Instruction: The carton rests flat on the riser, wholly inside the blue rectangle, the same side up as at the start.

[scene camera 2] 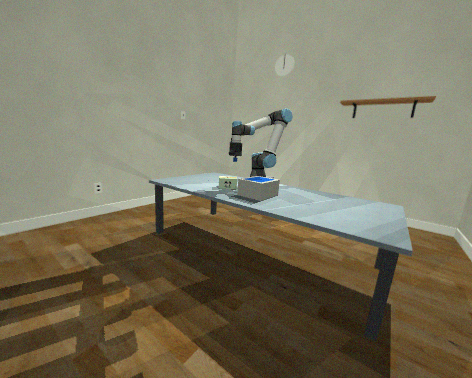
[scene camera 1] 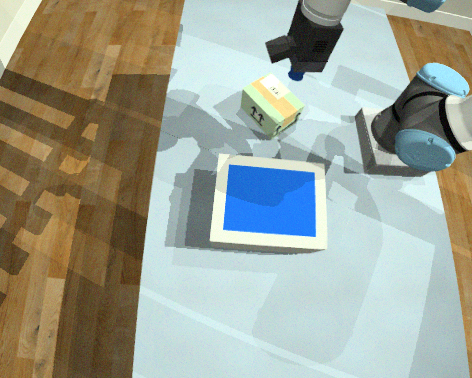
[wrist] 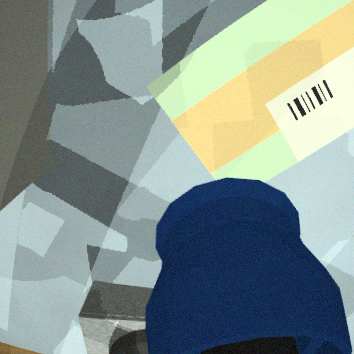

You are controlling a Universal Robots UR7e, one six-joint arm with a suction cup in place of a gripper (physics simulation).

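Where they show: hand, its tool point: [scene camera 2: 235,161] [scene camera 1: 295,75] [wrist: 228,242]; arm's base, origin of its link: [scene camera 1: 394,133].
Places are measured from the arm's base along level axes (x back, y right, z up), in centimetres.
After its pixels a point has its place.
The light green carton [scene camera 1: 272,106] @[z 2.8, x -36.5, y 10.1 cm] [scene camera 2: 228,183] @[z -1.3, x -39.8, y 10.4 cm] [wrist: 225,107] @[z 2.7, x -34.4, y 9.7 cm] with an orange band and a white label on top rests on the table, apart from the riser; black up arrows show upright on its side. The riser [scene camera 1: 268,244] @[z 6.1, x -45.2, y -26.1 cm] [scene camera 2: 252,191] @[z -0.7, x -55.6, y -16.8 cm] is a pale box with a blue rectangle [scene camera 1: 270,200] @[z 6.1, x -43.0, y -16.7 cm] [scene camera 2: 259,179] @[z 6.1, x -43.6, y -16.9 cm] on its top; no carton is on it. My suction cup [scene camera 1: 296,76] [scene camera 2: 235,159] [wrist: 227,200] is dark blue and holds nothing. It hangs above the table, higher than the carton and off to its side, not touching it. The suction is open.
The table [scene camera 1: 225,310] @[z -5.9, x -55.9, y -39.3 cm] [scene camera 2: 350,212] @[z -5.9, x -45.8, y -77.9 cm] carries the riser, the carton and the arm's base [scene camera 1: 367,145] @[z -1.8, x -9.2, y -2.2 cm]. The arm's base stands to the right of the riser and carton in the first scene view. A wooden shelf [scene camera 2: 387,101] hangs on the wall behind.
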